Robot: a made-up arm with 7 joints. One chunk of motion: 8 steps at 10 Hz.
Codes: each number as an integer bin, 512 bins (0 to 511) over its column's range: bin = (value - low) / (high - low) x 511, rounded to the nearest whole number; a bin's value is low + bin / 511 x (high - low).
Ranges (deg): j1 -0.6..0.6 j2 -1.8..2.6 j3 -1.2..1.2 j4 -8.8..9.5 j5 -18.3..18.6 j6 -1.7..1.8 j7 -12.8..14
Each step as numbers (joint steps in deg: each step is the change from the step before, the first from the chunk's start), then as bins.
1 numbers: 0.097 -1.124 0.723 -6.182 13.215 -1.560 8.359
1 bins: 297 79 409 73 436 20 403
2 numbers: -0.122 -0.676 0.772 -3.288 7.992 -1.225 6.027
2 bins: 204 131 420 154 364 69 359
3 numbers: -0.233 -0.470 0.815 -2.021 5.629 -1.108 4.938
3 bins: 156 154 429 189 331 86 338
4 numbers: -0.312 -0.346 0.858 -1.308 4.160 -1.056 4.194
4 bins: 123 169 438 209 311 94 324
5 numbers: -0.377 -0.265 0.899 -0.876 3.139 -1.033 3.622
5 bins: 95 178 447 221 297 97 313
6 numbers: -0.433 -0.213 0.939 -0.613 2.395 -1.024 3.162
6 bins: 71 184 455 229 287 99 304
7 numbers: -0.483 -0.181 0.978 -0.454 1.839 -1.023 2.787
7 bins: 50 188 464 233 279 99 297
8 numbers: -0.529 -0.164 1.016 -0.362 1.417 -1.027 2.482
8 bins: 30 190 472 236 273 98 291
